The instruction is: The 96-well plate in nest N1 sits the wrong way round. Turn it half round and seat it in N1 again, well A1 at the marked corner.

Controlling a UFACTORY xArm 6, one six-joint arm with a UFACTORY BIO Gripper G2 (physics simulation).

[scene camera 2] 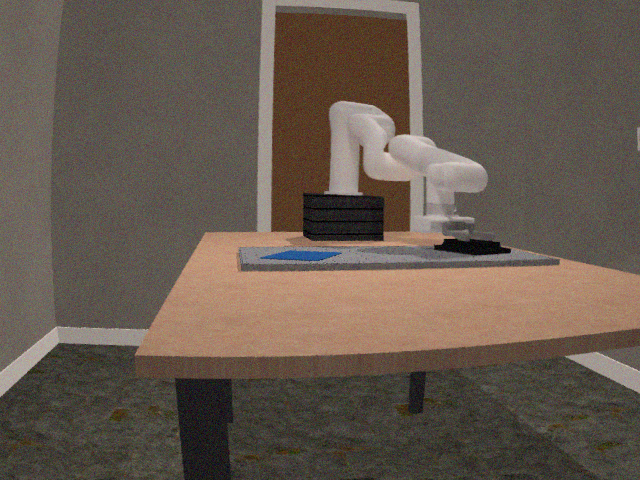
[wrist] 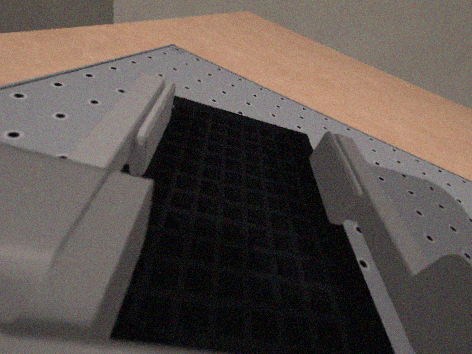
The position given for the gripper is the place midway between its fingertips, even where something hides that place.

Note:
In view: the gripper [scene camera 2: 480,237] and a black 96-well plate [wrist: 238,245].
The gripper is seen too in the wrist view [wrist: 248,123].

